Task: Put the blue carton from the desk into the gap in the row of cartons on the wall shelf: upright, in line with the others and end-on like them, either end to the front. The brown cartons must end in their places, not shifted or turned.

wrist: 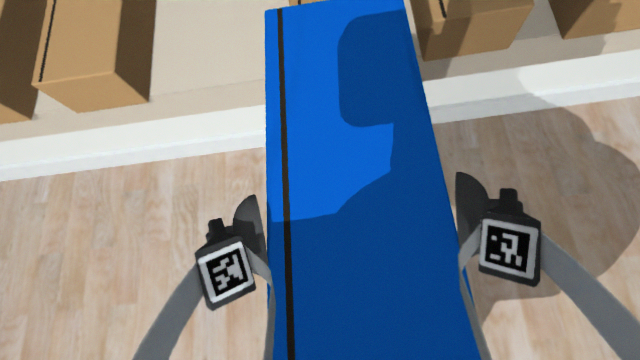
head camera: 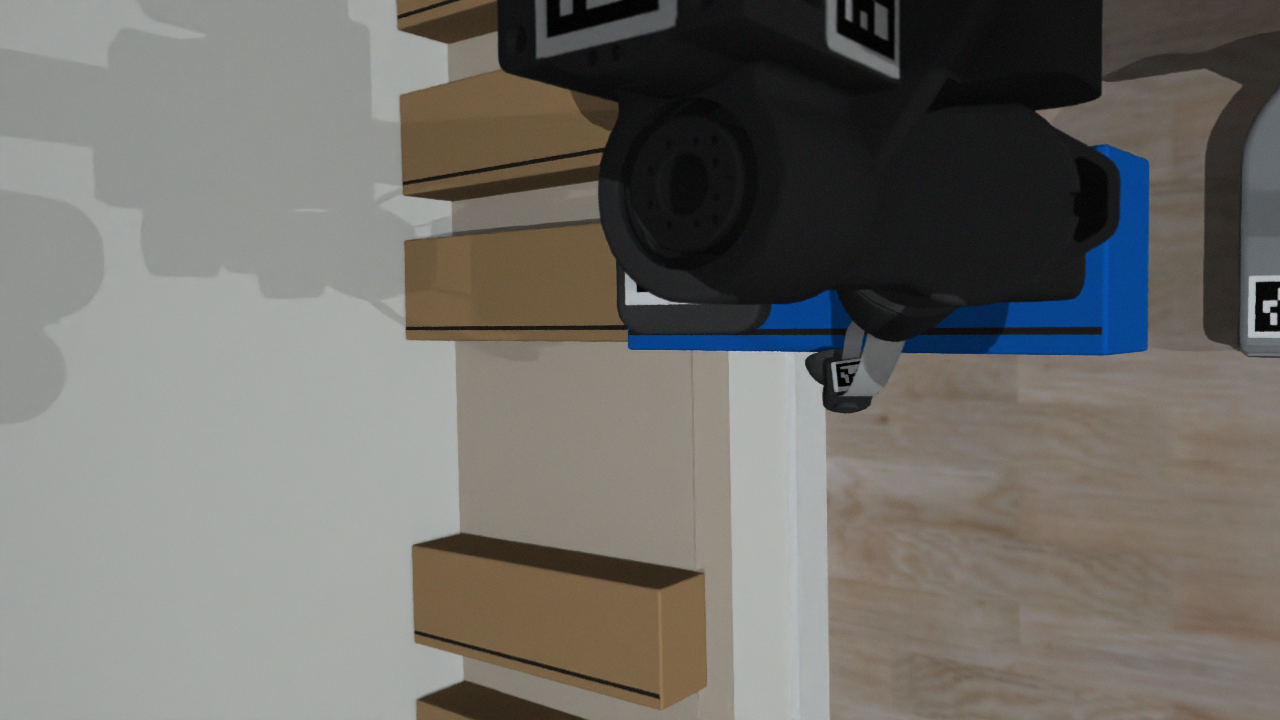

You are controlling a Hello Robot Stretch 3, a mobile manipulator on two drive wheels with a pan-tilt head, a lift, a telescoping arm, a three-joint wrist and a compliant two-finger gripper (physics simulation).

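Note:
My gripper (head camera: 841, 268) (wrist: 356, 211) is shut on the blue carton (head camera: 1047, 333) (wrist: 350, 165), one finger at each long side. The carton points end-on towards the wall shelf (head camera: 572, 438) (wrist: 210, 55). Its far end overlaps the shelf in both views, in front of the brown carton (head camera: 510, 282) beside the gap and to one side of the gap. The wrist view shows the bare gap left of the blue carton. Another brown carton (head camera: 537, 595) (wrist: 85, 50) borders the gap's other side. The wrist and gripper body hide much of the blue carton and the upper finger in the head view.
More brown cartons stand in the row, including one (head camera: 501, 134) (wrist: 470, 30) beyond the covered carton and one (head camera: 483, 702) (wrist: 15, 50) at the other end. The wall (head camera: 223, 501) is behind the shelf. A grey rounded part with a marker (head camera: 1262, 223) is at the head view's right edge.

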